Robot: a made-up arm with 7 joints.
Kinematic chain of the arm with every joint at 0, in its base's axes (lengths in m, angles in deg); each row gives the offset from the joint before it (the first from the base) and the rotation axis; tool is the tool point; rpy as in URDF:
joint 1: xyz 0 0 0.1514 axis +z
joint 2: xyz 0 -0.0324 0.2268 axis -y
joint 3: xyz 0 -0.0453 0.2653 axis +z
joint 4: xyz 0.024 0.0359 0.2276 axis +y
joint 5: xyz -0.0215 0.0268 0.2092 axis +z
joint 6: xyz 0 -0.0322 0.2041 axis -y
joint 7: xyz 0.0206 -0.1 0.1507 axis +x
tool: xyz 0 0 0 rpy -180 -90 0
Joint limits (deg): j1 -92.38..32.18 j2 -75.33..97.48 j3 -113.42..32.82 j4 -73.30..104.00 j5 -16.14..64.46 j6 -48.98..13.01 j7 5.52..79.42
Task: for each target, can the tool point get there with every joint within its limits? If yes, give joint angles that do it. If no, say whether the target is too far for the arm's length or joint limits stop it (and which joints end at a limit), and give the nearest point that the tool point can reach.
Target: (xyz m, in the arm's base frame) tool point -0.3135 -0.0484 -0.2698
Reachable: no: joint limits stop it (at a limit: joint 2, joint 4, joint 5, joint 6) | nearest point -0.5060 -0.0781 -0.2312 | short by 0.199 m
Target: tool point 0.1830 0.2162 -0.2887
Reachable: no: joint limits stop it (at a limit: joint 1, joint 2, joint 4, joint 5) | nearest point 0.2920 0.2347 -0.0703 | short by 0.245 m
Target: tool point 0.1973 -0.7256 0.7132
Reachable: yes | joints -11.46 -49.91 -93.17 82.54 50.89 0.65 51.77
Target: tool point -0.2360 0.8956 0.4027
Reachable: yes | joints -76.46 65.59 -15.72 -59.83 12.54 -40.07 70.25
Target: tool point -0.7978 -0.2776 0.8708
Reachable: yes | joints -18.38 65.17 -62.01 45.56 6.66 -26.25 16.86
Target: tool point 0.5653 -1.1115 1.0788
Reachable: no: too far | nearest point 0.4260 -0.8375 0.9061 | short by 0.353 m
